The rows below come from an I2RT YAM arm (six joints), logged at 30 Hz.
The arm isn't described. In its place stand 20 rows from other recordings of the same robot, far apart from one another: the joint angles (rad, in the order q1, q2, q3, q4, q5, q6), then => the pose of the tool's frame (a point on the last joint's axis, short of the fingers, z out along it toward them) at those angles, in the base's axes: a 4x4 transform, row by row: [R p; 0 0 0 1], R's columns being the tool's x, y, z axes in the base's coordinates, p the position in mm.
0.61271, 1.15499, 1.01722, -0.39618, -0.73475, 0.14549 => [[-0.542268, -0.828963, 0.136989, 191.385], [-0.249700, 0.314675, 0.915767, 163.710], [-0.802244, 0.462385, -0.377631, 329.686], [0, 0, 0, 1]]
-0.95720, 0.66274, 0.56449, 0.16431, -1.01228, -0.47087 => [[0.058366, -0.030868, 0.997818, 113.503], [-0.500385, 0.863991, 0.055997, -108.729], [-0.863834, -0.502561, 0.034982, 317.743], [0, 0, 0, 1]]
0.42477, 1.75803, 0.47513, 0.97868, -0.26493, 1.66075 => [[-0.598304, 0.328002, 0.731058, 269.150], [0.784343, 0.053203, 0.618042, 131.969], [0.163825, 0.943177, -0.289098, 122.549], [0, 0, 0, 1]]
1.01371, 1.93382, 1.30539, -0.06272, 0.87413, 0.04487 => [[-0.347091, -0.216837, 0.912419, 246.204], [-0.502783, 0.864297, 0.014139, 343.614], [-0.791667, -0.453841, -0.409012, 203.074], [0, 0, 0, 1]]
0.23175, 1.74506, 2.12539, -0.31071, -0.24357, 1.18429 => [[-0.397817, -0.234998, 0.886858, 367.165], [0.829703, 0.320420, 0.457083, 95.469], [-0.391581, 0.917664, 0.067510, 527.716], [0, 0, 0, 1]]
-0.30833, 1.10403, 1.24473, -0.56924, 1.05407, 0.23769 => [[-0.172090, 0.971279, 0.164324, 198.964], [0.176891, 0.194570, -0.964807, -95.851], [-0.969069, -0.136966, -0.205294, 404.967], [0, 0, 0, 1]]
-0.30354, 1.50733, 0.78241, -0.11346, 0.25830, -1.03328 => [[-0.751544, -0.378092, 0.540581, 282.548], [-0.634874, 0.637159, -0.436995, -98.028], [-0.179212, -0.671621, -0.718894, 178.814], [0, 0, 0, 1]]
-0.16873, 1.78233, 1.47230, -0.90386, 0.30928, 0.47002 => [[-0.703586, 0.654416, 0.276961, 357.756], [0.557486, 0.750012, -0.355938, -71.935], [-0.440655, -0.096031, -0.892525, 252.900], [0, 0, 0, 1]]
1.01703, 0.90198, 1.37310, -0.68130, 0.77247, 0.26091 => [[-0.170550, -0.213435, 0.961955, 97.222], [0.075465, 0.970562, 0.228724, 109.997], [-0.982455, 0.111603, -0.149423, 464.531], [0, 0, 0, 1]]
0.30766, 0.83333, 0.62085, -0.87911, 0.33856, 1.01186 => [[-0.566894, 0.642920, 0.515059, 141.035], [0.658962, 0.729113, -0.184833, 32.408], [-0.494369, 0.234624, -0.836989, 220.431], [0, 0, 0, 1]]
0.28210, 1.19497, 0.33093, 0.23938, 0.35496, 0.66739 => [[-0.435146, 0.355326, 0.827280, 209.876], [0.478119, 0.869768, -0.122086, 47.947], [-0.762922, 0.342413, -0.548364, 148.924], [0, 0, 0, 1]]
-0.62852, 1.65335, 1.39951, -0.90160, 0.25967, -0.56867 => [[-0.974772, 0.150861, 0.164498, 267.814], [0.065098, 0.897109, -0.436987, -205.961], [-0.213497, -0.415254, -0.884298, 273.966], [0, 0, 0, 1]]
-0.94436, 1.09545, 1.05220, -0.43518, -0.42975, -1.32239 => [[-0.570031, -0.133868, 0.810644, 153.285], [-0.715332, 0.566220, -0.409505, -186.516], [-0.404183, -0.813311, -0.418523, 348.616], [0, 0, 0, 1]]
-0.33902, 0.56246, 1.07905, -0.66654, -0.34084, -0.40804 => [[-0.130001, -0.054328, 0.990024, 85.447], [-0.350713, 0.936468, 0.005337, -17.513], [-0.927416, -0.346521, -0.140795, 411.397], [0, 0, 0, 1]]
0.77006, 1.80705, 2.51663, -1.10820, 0.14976, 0.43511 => [[-0.501231, -0.417284, 0.758051, 240.024], [0.094510, 0.844402, 0.527308, 225.373], [-0.860137, 0.335947, -0.383802, 532.920], [0, 0, 0, 1]]
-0.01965, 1.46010, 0.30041, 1.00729, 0.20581, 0.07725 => [[-0.134259, 0.232240, 0.963348, 251.139], [0.078198, 0.971601, -0.223332, -12.212], [-0.987856, 0.045347, -0.148607, 158.753], [0, 0, 0, 1]]
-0.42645, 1.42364, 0.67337, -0.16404, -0.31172, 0.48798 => [[-0.532336, 0.535350, 0.655758, 247.845], [0.732002, 0.680189, 0.038934, -100.611], [-0.425196, 0.500743, -0.753966, 166.030], [0, 0, 0, 1]]
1.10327, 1.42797, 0.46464, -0.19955, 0.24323, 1.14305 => [[-0.920782, 0.034884, 0.388514, 104.366], [0.135686, 0.962439, 0.235161, 187.701], [-0.365718, 0.269248, -0.890930, 108.248], [0, 0, 0, 1]]
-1.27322, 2.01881, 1.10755, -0.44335, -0.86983, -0.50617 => [[-0.526118, 0.358409, 0.771196, 129.423], [0.649036, 0.755198, 0.091805, -329.220], [-0.549501, 0.548834, -0.629944, 99.891], [0, 0, 0, 1]]
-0.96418, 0.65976, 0.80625, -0.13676, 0.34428, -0.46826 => [[-0.430939, 0.864320, 0.259312, 77.081], [-0.124187, 0.227825, -0.965750, -132.162], [-0.893795, -0.448382, 0.009159, 371.479], [0, 0, 0, 1]]
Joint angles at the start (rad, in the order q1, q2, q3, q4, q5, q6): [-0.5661 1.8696 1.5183 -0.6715 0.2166 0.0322]
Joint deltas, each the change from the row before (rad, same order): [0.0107 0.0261 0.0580 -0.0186 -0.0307 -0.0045]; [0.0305 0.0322 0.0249 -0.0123 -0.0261 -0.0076]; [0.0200 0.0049 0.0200 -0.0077 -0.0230 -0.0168]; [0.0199 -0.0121 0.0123 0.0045 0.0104 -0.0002]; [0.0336 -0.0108 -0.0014 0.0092 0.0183 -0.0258]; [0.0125 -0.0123 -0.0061 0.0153 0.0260 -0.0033]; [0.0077 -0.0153 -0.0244 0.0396 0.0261 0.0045]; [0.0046 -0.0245 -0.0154 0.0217 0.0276 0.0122]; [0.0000 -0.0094 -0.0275 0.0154 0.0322 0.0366]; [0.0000 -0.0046 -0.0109 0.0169 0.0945 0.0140]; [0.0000 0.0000 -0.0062 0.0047 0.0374 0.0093]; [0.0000 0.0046 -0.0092 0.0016 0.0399 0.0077]
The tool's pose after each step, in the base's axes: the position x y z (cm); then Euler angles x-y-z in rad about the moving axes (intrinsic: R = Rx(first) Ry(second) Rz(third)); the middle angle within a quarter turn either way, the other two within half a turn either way. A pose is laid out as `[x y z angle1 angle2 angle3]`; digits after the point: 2 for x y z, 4 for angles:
[34.81 -22.37 25.15 2.6618 0.3544 -2.4172]
[36.05 -21.53 24.55 2.7069 0.3691 -2.4697]
[36.71 -20.84 24.92 2.7294 0.3969 -2.5108]
[37.10 -20.14 25.82 2.7099 0.4222 -2.5157]
[37.64 -18.90 26.27 2.6957 0.4409 -2.5604]
[37.73 -18.46 26.68 2.6640 0.4490 -2.5563]
[37.71 -18.20 26.79 2.6244 0.4618 -2.5343]
[37.43 -17.96 27.43 2.5815 0.4718 -2.4992]
[37.11 -17.94 27.05 2.5549 0.4500 -2.4515]
[36.88 -18.18 27.08 2.4674 0.3982 -2.3981]
[36.78 -18.27 26.95 2.4377 0.3728 -2.3782]
[36.69 -18.37 26.54 2.4134 0.3383 -2.3671]

